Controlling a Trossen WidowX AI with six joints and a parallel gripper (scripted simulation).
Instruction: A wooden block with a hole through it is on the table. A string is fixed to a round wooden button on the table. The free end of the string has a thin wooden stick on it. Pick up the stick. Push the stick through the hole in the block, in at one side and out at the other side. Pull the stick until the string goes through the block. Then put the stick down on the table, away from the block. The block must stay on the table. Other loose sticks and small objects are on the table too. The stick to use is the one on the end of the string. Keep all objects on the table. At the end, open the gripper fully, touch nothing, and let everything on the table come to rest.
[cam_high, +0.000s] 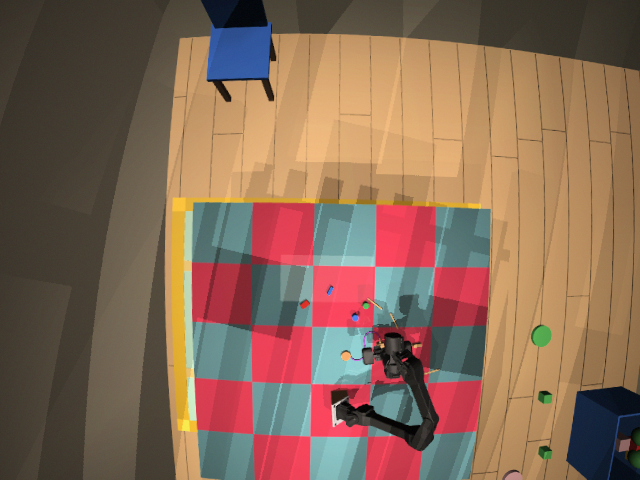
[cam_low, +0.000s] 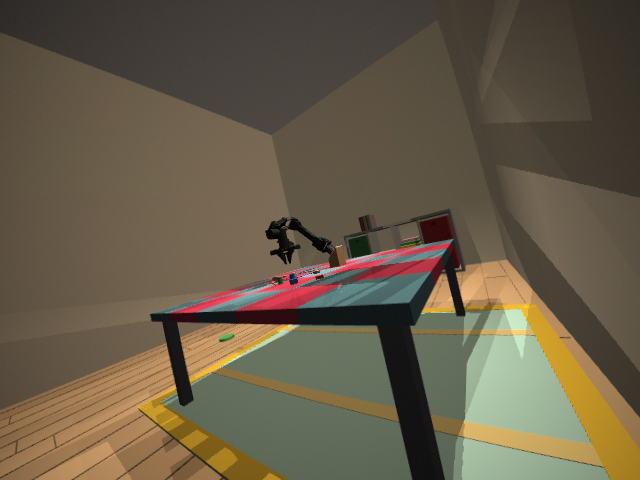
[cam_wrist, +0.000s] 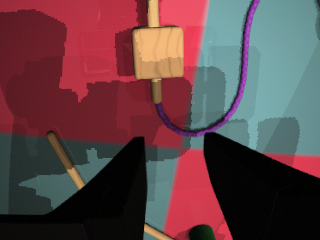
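My gripper tip is 70 mm above the wooden block and 30 mm past it. Round my gripper tip: round wooden button: 140 mm to the left, 80 mm below, 60 mm behind; loose stick: 90 mm ahead, 80 mm below, 60 mm to the right; green piece: 160 mm ahead, 70 mm below, 50 mm to the left.
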